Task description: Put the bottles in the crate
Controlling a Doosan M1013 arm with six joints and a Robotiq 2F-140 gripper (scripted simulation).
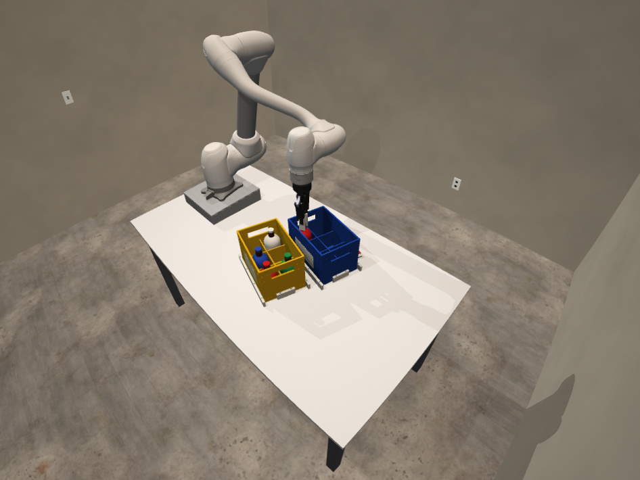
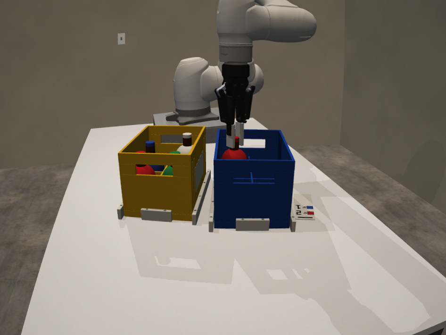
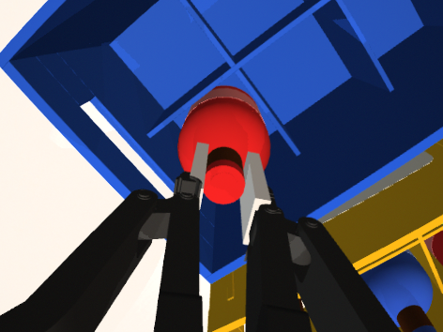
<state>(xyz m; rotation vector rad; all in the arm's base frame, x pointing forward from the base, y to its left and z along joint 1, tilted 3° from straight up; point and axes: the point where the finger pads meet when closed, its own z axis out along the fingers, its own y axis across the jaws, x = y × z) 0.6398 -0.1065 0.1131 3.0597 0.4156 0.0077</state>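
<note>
The green bottle lies 6 cm ahead of my hand, 19 cm to the right of it and 9 cm below it. Round my hand: white-label bottle 9 cm behind, 11 cm to the right, 9 cm below; yellow crate 4 cm behind, 19 cm to the right, 9 cm below; blue crate 10 cm ahead, 9 cm below.
</note>
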